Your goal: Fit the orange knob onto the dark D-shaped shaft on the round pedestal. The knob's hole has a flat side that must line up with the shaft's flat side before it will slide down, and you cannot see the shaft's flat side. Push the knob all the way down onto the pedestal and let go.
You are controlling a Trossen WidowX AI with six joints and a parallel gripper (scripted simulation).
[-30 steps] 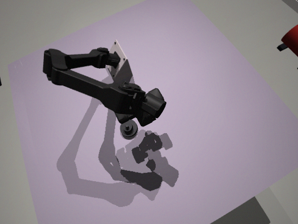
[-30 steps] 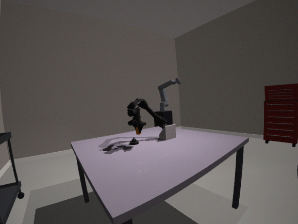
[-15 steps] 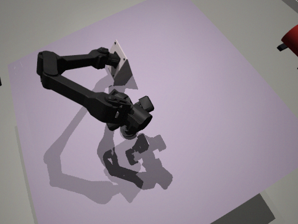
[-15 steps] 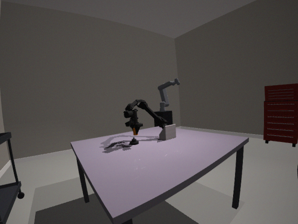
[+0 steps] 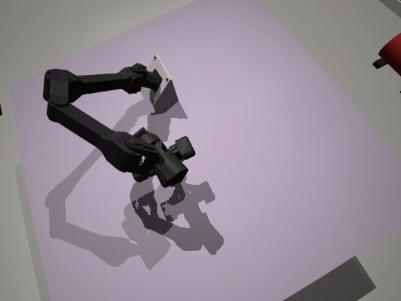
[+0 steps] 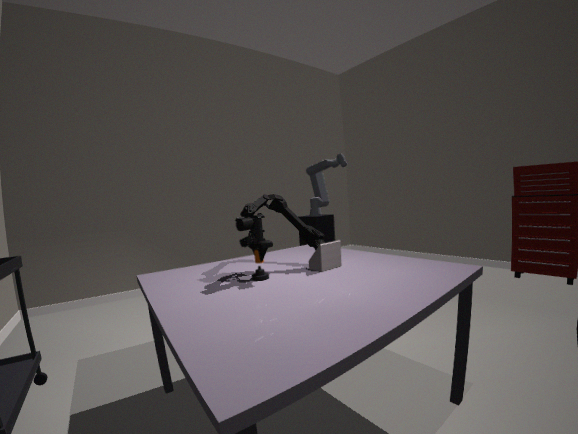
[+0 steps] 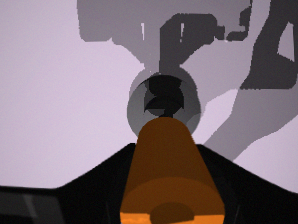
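Right now my gripper tip is 60 mm above the dark pedestal. From my gripper tip the other things lie so: orange knob 20 mm above.
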